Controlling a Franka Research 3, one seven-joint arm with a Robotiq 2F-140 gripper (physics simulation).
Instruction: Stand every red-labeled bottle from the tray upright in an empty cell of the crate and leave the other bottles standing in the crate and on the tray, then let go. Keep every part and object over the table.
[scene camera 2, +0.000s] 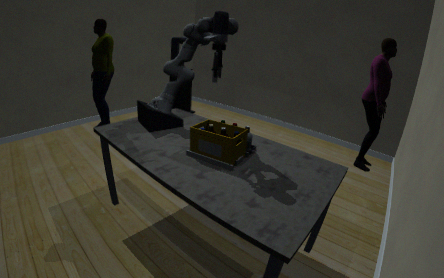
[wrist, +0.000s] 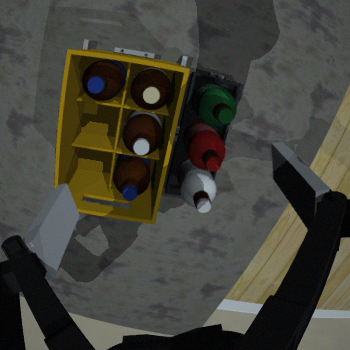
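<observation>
The yellow crate (scene camera 2: 218, 145) (wrist: 61, 120) has six cells. Four hold upright brown bottles, with caps of blue (wrist: 95, 85), cream (wrist: 151, 95), white (wrist: 141, 146) and blue (wrist: 130, 193). The middle and near cells of the left column are empty in the wrist view. Beside the crate, the dark tray (wrist: 237, 89) holds a green bottle (wrist: 216, 105), a red bottle (wrist: 205, 147) in the middle and a white bottle (wrist: 198, 187), all standing. My gripper (scene camera 2: 215, 80) (wrist: 169, 180) is wide open and empty, high above the crate and tray.
The crate stands on a pale base (scene camera 2: 210, 160) on the grey table (scene camera 2: 200, 190). The table edge and wooden floor (wrist: 280, 265) lie beyond the tray side. Two people, in a yellow-green top (scene camera 2: 103, 52) and a magenta top (scene camera 2: 378, 80), stand beyond the table.
</observation>
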